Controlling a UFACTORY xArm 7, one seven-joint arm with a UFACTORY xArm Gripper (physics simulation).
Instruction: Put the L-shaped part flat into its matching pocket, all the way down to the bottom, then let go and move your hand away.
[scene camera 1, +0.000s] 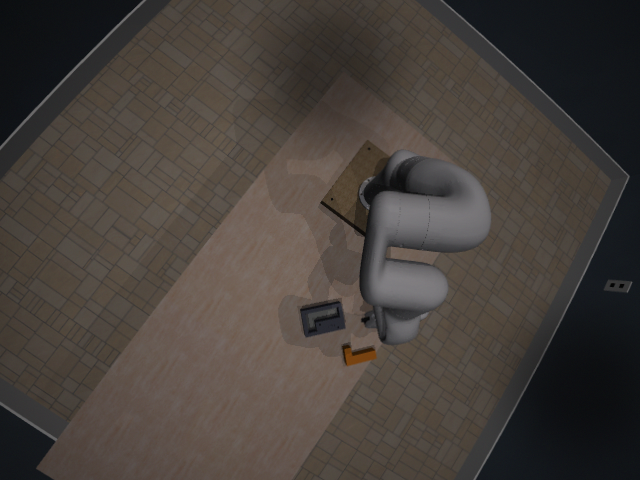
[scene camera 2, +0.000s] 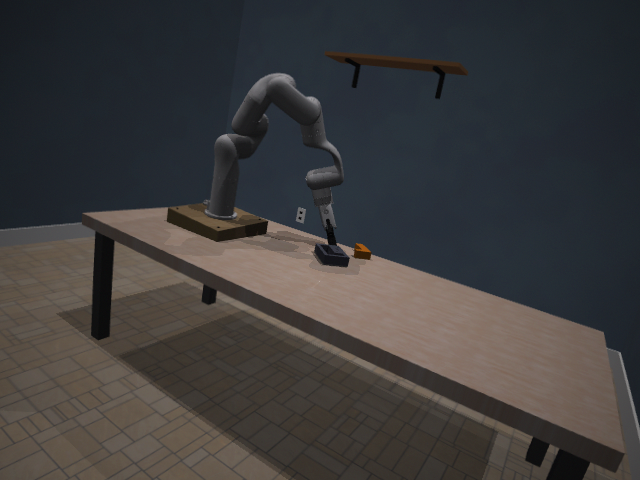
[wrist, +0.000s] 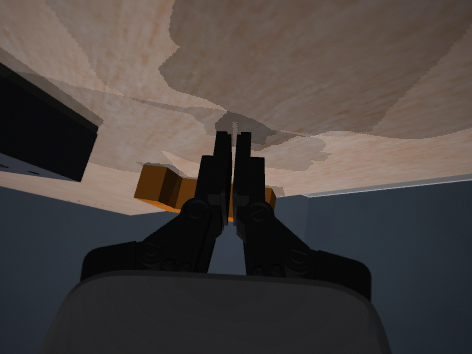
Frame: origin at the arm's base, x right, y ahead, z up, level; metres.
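Where they show: gripper, fingertip midpoint: (scene camera 1: 367, 322) (wrist: 234, 150); arm's base, link origin: (scene camera 1: 376, 194) (scene camera 2: 220, 214).
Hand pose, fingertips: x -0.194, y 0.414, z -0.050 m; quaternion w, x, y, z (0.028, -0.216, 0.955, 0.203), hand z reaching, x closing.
Observation:
Things, the pixels of their top centre, and the offset from my fingertips. Level surfaces: height alone.
- orange L-shaped part, top centre: (wrist: 205, 213) (scene camera 1: 360, 353) (scene camera 2: 359, 247) dx -0.018, dy +0.103, dz +0.024 m
- dark grey block, top centre: (scene camera 1: 323, 320) (scene camera 2: 332, 249) dx +0.157, dy +0.054, dz +0.031 m
- table, surface height: dz -0.005 m
The orange L-shaped part (scene camera 1: 360, 357) (scene camera 2: 362, 252) (wrist: 152, 184) lies flat on the table, outside the pocket block. The dark grey block (scene camera 1: 330, 324) (scene camera 2: 336, 260) (wrist: 45, 135) sits close by, with its L-shaped pocket (scene camera 1: 312, 316) facing up and empty. My gripper (scene camera 1: 364, 319) (scene camera 2: 332, 242) (wrist: 234, 150) is shut with nothing between the fingers. Its tips point down, low over the table, to the right of the block and above the part in scene camera 1. In the wrist view the fingers hide the middle of the part, and the pocket does not show.
The table (scene camera 1: 222, 320) (scene camera 2: 444, 320) has a long edge close beyond the orange part. The wooden base board (scene camera 1: 351, 175) (scene camera 2: 191, 222) carries the arm. A wall shelf (scene camera 2: 398, 62) hangs high behind. In scene camera 1 the arm covers part of the table's right edge.

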